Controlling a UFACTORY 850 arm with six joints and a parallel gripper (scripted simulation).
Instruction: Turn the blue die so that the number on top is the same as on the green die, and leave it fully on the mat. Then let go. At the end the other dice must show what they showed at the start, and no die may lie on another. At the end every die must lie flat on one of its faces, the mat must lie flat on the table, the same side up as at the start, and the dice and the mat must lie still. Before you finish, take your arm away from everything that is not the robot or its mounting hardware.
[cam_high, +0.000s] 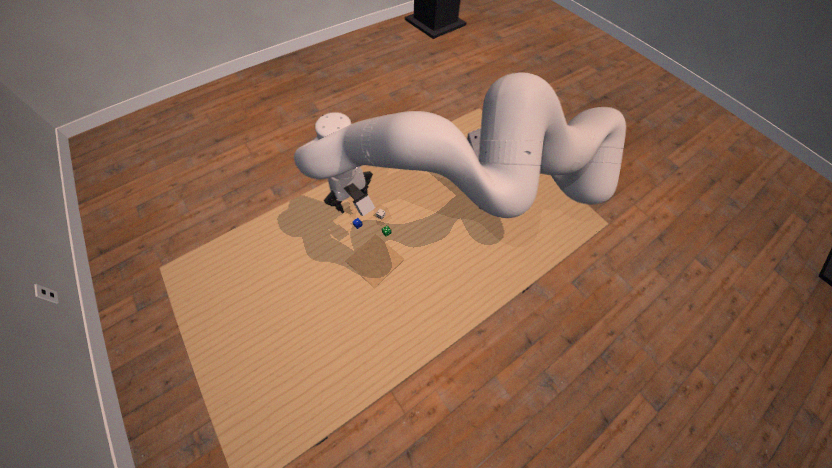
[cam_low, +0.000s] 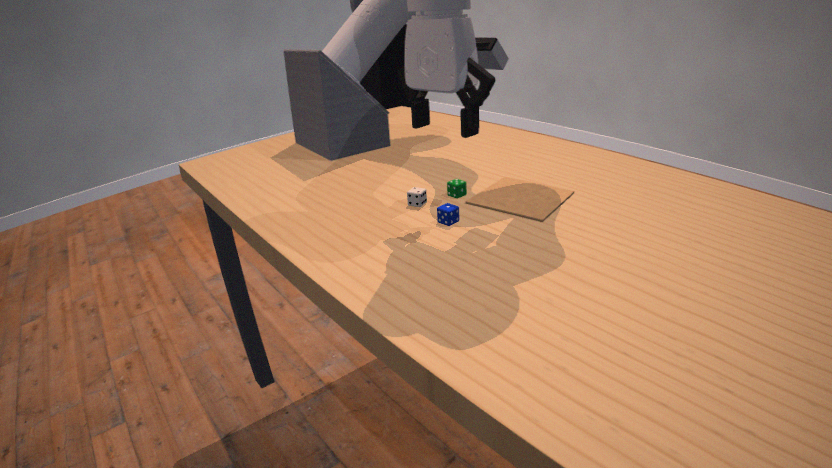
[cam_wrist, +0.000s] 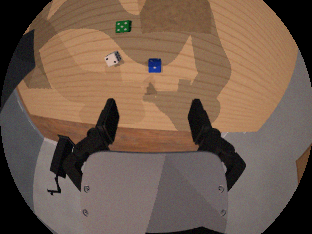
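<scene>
Now: hand 140 mm above the blue die. Round my hand: white die: 90 mm behind, 20 mm to the left, 140 mm below; then mat: 30 mm ahead, 150 mm to the left, 150 mm below; then green die: 60 mm behind, 90 mm to the left, 140 mm below.
</scene>
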